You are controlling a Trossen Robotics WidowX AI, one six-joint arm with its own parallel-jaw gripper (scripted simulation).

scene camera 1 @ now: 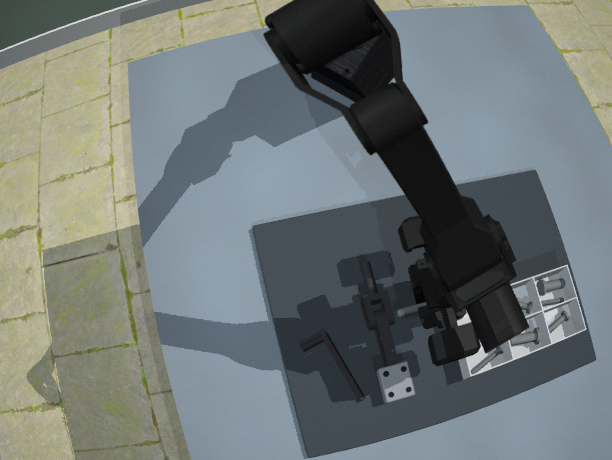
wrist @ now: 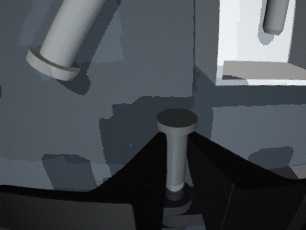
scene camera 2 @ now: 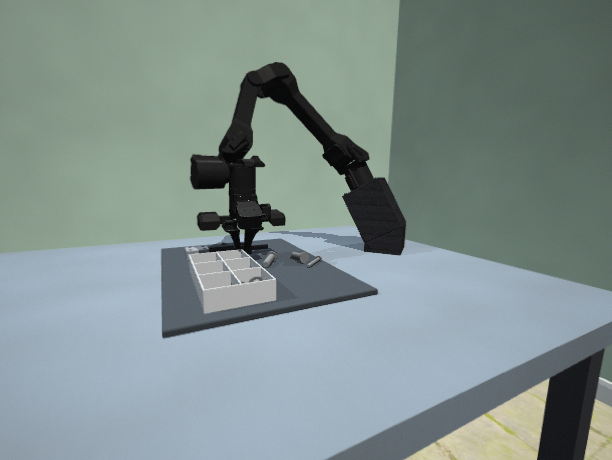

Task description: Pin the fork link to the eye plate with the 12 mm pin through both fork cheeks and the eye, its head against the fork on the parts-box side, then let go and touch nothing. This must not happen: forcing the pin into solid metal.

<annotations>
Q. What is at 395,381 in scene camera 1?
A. A base block.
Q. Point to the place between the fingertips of the gripper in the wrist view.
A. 175,139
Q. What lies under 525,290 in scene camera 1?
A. A white parts box.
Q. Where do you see a headed pin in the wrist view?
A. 176,123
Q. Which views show the gripper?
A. Scene camera 1, the wrist view and scene camera 2: all of them.
</annotations>
